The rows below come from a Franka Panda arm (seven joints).
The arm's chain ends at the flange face. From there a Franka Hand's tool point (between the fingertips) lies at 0.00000 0.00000 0.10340 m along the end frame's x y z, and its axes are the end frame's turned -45 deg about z.
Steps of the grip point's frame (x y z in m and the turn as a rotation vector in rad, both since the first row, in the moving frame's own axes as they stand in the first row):
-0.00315, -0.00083, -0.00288, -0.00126, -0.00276, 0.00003
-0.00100, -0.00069, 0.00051, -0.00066, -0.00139, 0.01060
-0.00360, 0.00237, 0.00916, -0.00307, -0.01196, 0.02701
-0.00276, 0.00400, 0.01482, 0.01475, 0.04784, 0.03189
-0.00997, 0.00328, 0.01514, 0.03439, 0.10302, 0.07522
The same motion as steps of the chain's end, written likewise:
-0.00270, 0.00135, -0.00288, -0.00284, -0.00106, 0.00003
-0.00114, 0.00007, 0.00051, -0.00145, -0.00052, 0.01060
-0.00021, 0.00313, 0.00917, -0.01063, -0.00629, 0.02701
-0.00161, 0.00932, 0.01495, 0.04426, 0.02340, 0.03189
-0.01011, 0.01920, 0.01575, 0.09716, 0.04853, 0.07522

